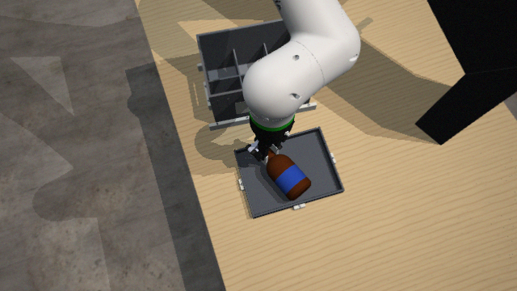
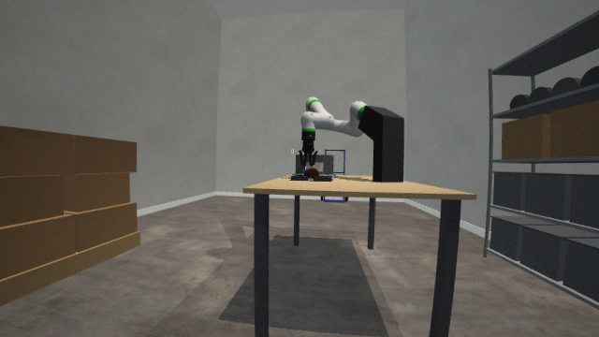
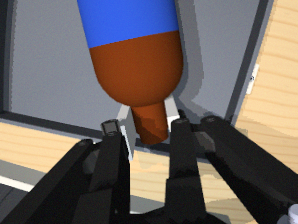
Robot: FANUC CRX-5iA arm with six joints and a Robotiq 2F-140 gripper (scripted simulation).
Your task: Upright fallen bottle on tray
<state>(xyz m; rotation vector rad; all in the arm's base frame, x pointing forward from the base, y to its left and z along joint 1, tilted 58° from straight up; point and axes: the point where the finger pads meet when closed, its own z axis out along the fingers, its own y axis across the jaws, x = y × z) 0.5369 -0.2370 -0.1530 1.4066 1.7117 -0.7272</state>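
The bottle lies 5 cm to the left of my hand and 2 cm below it. From my hand the other things lie so: dark grey crate 20 cm to the right, 10 cm behind, 2 cm above; then tray 6 cm to the left, 5 cm below, 2 cm behind.
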